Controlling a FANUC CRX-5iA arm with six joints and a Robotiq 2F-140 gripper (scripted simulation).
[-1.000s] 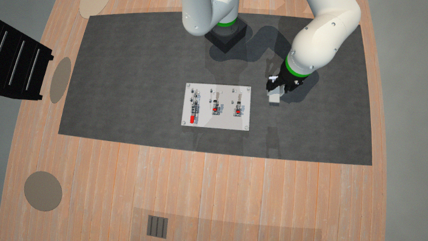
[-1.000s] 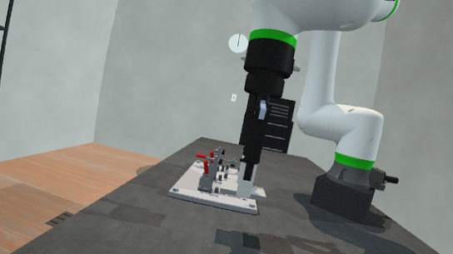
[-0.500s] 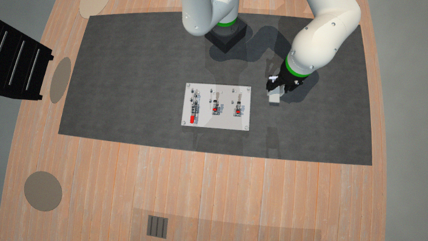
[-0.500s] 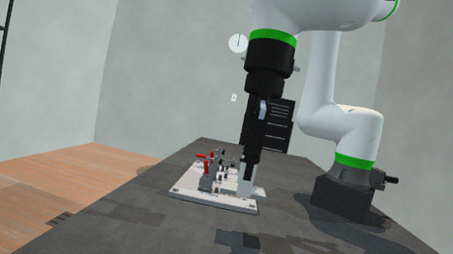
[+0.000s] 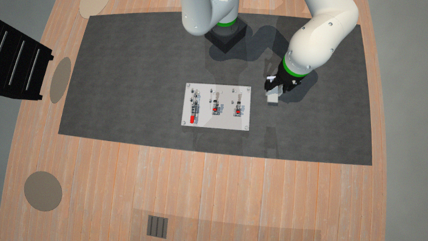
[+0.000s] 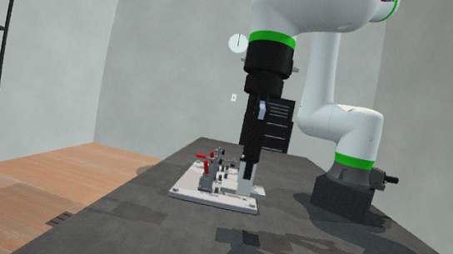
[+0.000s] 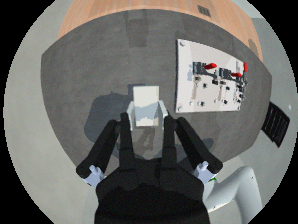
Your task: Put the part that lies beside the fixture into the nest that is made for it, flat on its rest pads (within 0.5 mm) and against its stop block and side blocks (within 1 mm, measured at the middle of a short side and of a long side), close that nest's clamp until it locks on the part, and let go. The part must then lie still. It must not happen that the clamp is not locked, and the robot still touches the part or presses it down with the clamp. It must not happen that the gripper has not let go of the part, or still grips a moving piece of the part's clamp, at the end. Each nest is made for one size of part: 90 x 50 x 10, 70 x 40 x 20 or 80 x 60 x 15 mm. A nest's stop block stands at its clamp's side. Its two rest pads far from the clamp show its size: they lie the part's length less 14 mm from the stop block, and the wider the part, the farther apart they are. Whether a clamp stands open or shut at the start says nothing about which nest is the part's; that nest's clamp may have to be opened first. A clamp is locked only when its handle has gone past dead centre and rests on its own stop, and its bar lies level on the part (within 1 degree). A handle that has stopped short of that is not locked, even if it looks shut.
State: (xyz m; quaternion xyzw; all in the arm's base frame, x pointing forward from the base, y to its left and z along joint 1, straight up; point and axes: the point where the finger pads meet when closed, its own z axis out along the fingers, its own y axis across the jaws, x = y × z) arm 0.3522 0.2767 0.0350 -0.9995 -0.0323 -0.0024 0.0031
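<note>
Right now the fixture plate is 8 cm ahead of my hand, 26 cm to the right of it and 12 cm below it. The rest, counted from my hand: flat grey block (3 cm below).
</note>
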